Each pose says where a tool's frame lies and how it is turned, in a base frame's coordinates. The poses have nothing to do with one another.
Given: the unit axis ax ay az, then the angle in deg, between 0 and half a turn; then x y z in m.
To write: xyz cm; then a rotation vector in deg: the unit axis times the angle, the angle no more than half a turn. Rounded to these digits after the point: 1 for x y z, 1 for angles.
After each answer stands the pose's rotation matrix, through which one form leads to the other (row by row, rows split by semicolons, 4 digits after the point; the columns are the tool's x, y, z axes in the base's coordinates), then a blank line. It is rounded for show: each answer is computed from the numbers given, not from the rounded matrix.
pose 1, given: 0.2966 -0.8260 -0.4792 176.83 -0.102 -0.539 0.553
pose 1, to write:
-10.2 -53.9 55.3 52.5 -146.1 -84.7
-0.8226 -0.4632 -0.3298; -0.5162 0.3652 0.7747; -0.2384 0.8075 -0.5395

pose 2, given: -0.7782 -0.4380 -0.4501 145.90 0.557 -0.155 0.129
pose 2, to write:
55.7 -15.5 12.9 -113.5 -63.9 -65.7
0.2790 0.8754 0.3947; 0.3707 -0.4774 0.7967; 0.8858 -0.0759 -0.4577

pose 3, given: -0.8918 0.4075 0.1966 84.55 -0.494 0.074 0.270
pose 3, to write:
-49.4 7.4 27.0 -75.4 34.5 16.6
0.8147 -0.5246 0.2470; -0.1332 0.2453 0.9603; -0.5643 -0.8153 0.1300

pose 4, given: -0.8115 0.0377 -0.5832 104.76 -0.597 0.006 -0.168
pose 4, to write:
-59.7 0.6 -16.8 -85.0 3.9 -61.1
0.5715 0.5255 0.6303; -0.6023 -0.2530 0.7571; 0.5573 -0.8123 0.1720

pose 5, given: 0.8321 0.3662 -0.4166 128.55 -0.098 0.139 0.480
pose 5, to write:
-9.8 13.9 48.0 107.0 47.1 -53.6
0.5006 0.8204 -0.2763; 0.1688 -0.4055 -0.8984; -0.8490 0.4031 -0.3415

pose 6, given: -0.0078 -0.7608 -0.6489 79.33 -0.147 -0.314 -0.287
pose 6, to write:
-14.7 -31.4 -28.7 -0.6 -60.4 -51.5
0.1852 0.6425 -0.7435; -0.6329 0.6568 0.4100; 0.7518 0.3946 0.5283

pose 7, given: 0.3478 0.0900 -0.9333 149.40 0.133 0.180 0.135
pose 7, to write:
13.3 18.0 13.5 52.0 13.4 -139.4
-0.6357 0.5333 -0.5581; -0.4168 -0.8457 -0.3333; -0.6497 0.0208 0.7599

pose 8, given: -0.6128 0.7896 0.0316 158.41 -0.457 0.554 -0.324
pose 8, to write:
-45.7 55.4 -32.4 -97.1 125.1 5.0
-0.2051 -0.9454 0.2532; -0.9222 0.2734 0.2736; -0.3279 -0.1773 -0.9279

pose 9, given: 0.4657 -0.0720 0.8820 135.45 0.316 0.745 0.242
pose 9, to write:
31.6 74.5 24.2 63.1 -9.8 119.5
-0.3412 -0.6762 0.6530; 0.5613 -0.7038 -0.4355; 0.7540 0.2179 0.6197

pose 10, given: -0.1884 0.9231 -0.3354 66.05 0.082 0.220 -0.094
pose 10, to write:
8.2 22.0 -9.4 -12.4 61.0 -22.2
0.4270 0.2032 0.8811; -0.4098 0.9121 -0.0117; -0.8060 -0.3561 0.4728

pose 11, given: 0.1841 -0.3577 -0.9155 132.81 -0.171 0.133 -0.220
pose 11, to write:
-17.1 13.3 -22.0 24.5 -47.5 -121.6
-0.6226 0.5610 -0.5455; -0.7822 -0.4647 0.4150; -0.0207 0.6851 0.7282

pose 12, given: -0.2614 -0.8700 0.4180 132.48 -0.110 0.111 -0.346
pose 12, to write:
-11.0 11.1 -34.6 -34.6 -115.3 55.4
-0.5609 0.0727 -0.8247; 0.6893 0.5928 -0.4165; 0.4586 -0.8021 -0.3826

